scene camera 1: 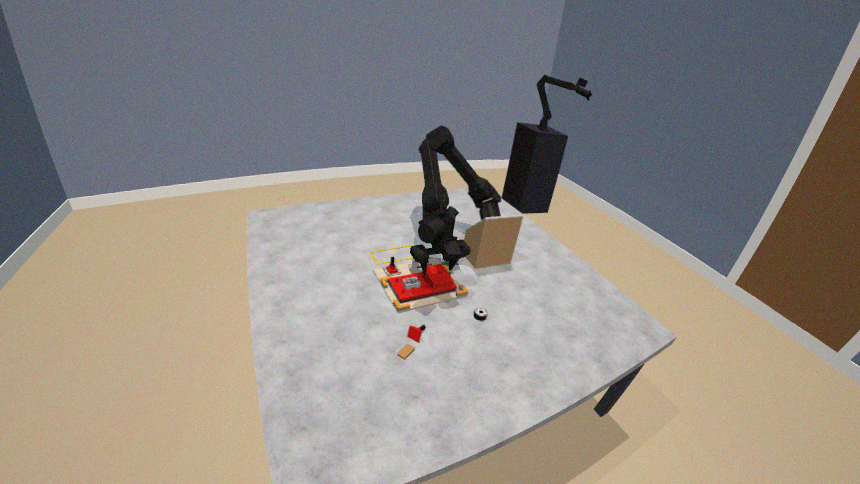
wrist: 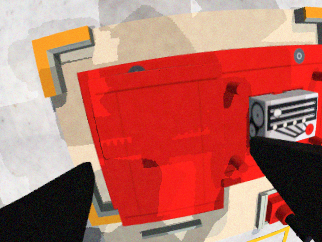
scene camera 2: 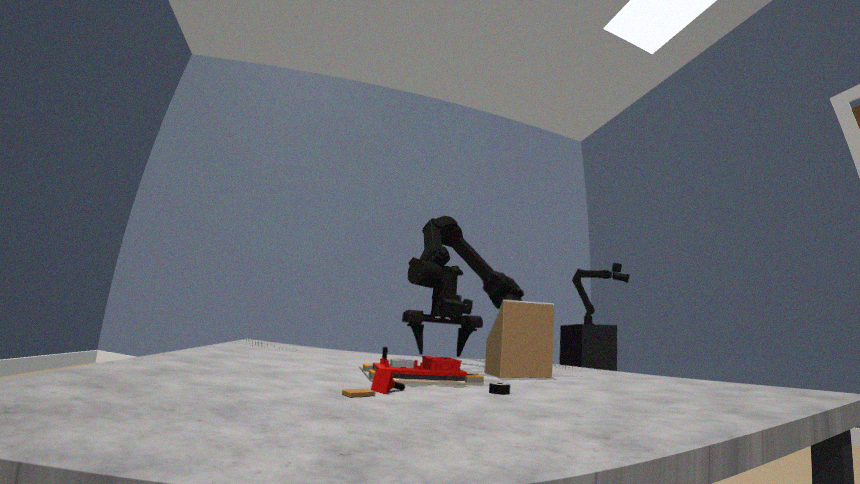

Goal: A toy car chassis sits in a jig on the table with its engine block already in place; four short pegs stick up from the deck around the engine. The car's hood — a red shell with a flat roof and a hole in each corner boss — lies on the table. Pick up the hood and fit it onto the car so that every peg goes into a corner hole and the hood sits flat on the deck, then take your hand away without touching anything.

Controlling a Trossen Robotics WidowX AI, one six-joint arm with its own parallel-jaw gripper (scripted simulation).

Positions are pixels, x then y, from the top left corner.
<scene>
my gripper: scene camera 1; wrist; scene camera 2 439,355
same spot on my gripper: (wrist: 64,202) = (scene camera 1: 452,262)
</scene>
